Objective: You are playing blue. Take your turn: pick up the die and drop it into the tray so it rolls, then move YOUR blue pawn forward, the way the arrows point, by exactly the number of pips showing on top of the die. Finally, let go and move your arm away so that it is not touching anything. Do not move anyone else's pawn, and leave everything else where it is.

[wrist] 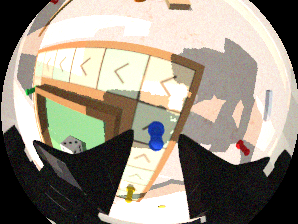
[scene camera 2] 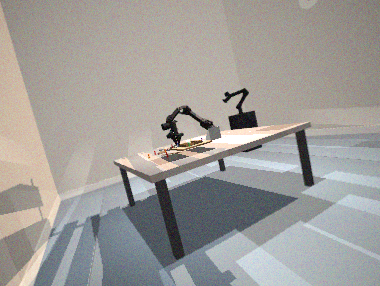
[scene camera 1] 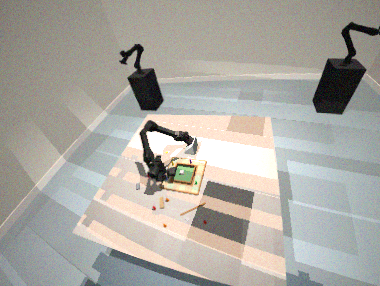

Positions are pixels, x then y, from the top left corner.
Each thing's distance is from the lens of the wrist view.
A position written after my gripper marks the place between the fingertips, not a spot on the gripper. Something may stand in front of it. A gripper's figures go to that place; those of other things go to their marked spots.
my gripper (wrist: 156, 136): 0.10 m
green tray (wrist: 62, 122): 0.17 m
